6 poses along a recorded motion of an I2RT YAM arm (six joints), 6.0 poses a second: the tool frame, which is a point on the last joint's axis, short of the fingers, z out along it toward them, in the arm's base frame.
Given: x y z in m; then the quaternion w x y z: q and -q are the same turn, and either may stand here.
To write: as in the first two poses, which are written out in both.
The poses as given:
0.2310, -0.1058, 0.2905, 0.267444, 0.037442, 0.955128, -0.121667
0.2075, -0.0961, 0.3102, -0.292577, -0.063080, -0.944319, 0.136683
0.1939, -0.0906, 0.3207, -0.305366, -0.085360, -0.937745, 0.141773
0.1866, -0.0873, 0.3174, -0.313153, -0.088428, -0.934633, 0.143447
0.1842, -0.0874, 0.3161, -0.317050, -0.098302, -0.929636, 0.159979
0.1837, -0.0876, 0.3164, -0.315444, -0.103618, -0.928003, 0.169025
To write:
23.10, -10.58, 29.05, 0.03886, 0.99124, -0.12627, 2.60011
20.75, -9.61, 31.02, 0.06597, 0.98753, -0.14294, 2.54775
19.39, -9.06, 32.07, 0.08964, 0.98478, -0.14888, 2.52095
18.66, -8.73, 31.74, 0.09311, 0.98413, -0.15104, 2.50457
18.42, -8.74, 31.61, 0.10365, 0.98021, -0.16868, 2.49636
18.37, -8.76, 31.64, 0.10919, 0.97793, -0.17812, 2.49974

